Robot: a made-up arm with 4 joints.
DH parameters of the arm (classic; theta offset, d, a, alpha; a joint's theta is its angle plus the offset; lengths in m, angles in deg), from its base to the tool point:
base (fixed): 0 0 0 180
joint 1: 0 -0.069 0.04 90
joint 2: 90 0.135 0.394 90
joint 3: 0 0.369 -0.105 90
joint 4: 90 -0.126 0.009 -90
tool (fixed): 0 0.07 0 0
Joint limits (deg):
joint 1: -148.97..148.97
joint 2: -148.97..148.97
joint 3: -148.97..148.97
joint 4: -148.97..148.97
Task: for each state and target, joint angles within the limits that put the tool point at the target. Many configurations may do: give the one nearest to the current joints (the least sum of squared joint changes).
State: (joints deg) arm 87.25 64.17 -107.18 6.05
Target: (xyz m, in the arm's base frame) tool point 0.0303 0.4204 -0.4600
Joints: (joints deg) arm 51.60 65.34 -97.02 36.67
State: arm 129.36 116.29 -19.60 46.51
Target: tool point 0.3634 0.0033 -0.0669
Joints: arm 148.57 126.64 24.14 52.42
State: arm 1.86 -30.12 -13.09 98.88
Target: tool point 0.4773 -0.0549 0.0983
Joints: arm 33.93 -43.86 17.40 89.34
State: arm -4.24 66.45 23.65 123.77
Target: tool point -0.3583 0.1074 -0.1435
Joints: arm -18.20 106.98 26.41 121.35
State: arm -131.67 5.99 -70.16 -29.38
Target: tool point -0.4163 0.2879 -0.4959
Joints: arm -113.35 2.84 -99.82 -35.32
